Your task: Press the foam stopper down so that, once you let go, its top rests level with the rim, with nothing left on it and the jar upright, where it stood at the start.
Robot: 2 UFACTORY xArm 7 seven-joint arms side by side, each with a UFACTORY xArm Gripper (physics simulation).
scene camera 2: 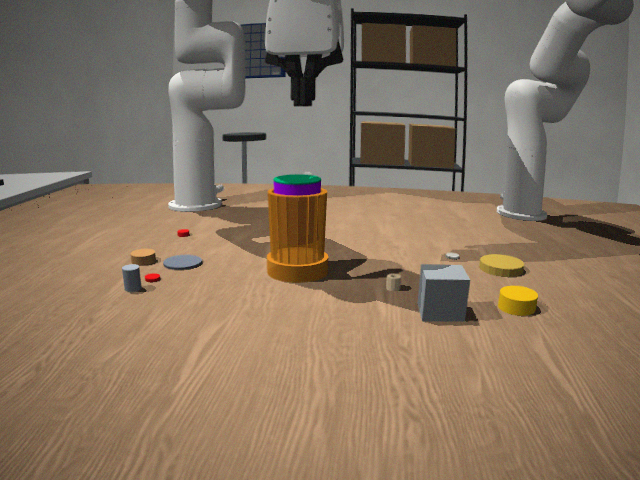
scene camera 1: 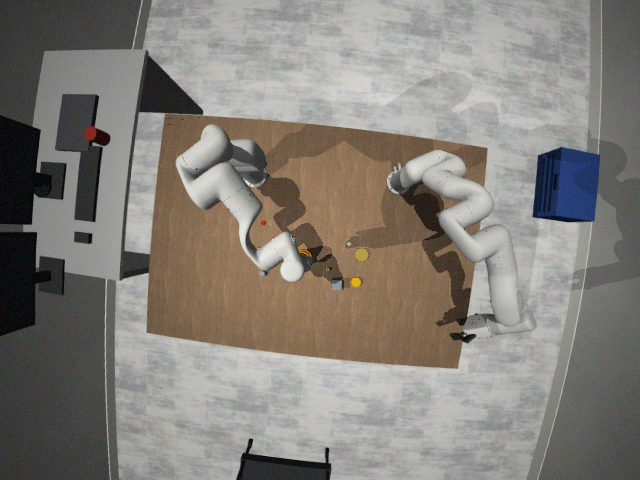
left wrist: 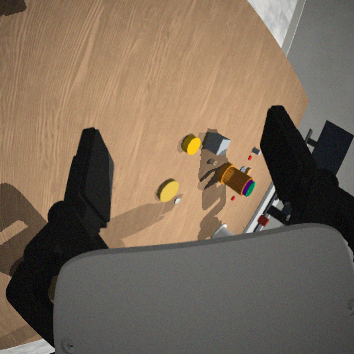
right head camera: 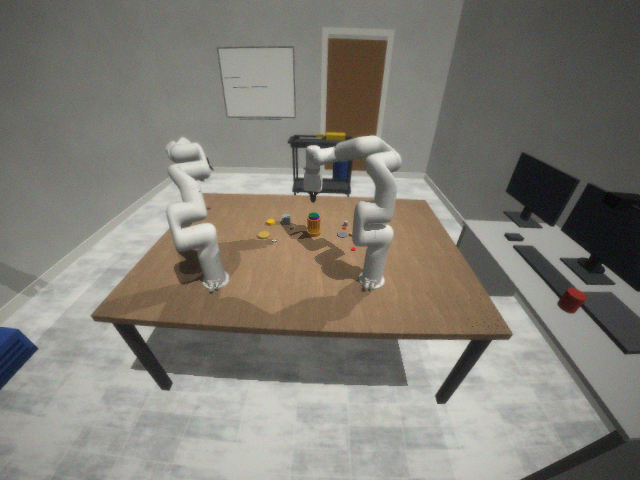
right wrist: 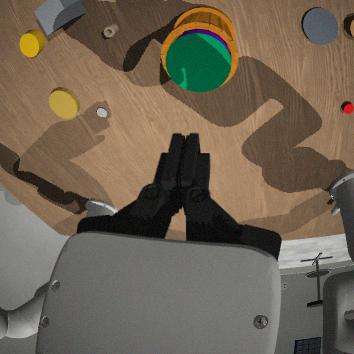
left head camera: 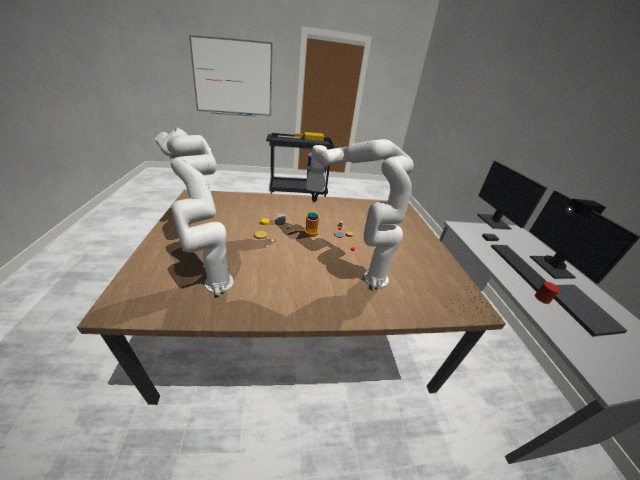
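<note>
An orange ribbed jar (left head camera: 311, 227) (right head camera: 313, 227) (scene camera 2: 297, 232) (left wrist: 234, 177) stands upright on the table. The foam stopper (scene camera 2: 297, 187) (left wrist: 249, 189) (right wrist: 200, 62), with purple side and green top, sits in its mouth; a purple band shows above the rim, so its top is higher than the rim. My right gripper (left head camera: 314, 198) (right head camera: 313, 198) (scene camera 2: 302, 103) (right wrist: 188, 148) is shut and empty, fingers pointing down, well above the stopper and apart from it. My left gripper (left wrist: 185, 133) is open and empty, far off near the table's lower right corner in scene camera 1. The right arm partly hides the jar there.
In scene camera 2, a grey block (scene camera 2: 444, 294), small tan ring (scene camera 2: 393, 282), and yellow discs (scene camera 2: 517, 300) (scene camera 2: 501, 265) lie right of the jar. A grey disc (scene camera 2: 182, 261), orange disc (scene camera 2: 143, 256), grey cylinder (scene camera 2: 131, 278) and red discs (scene camera 2: 152, 277) (scene camera 2: 183, 233) lie left.
</note>
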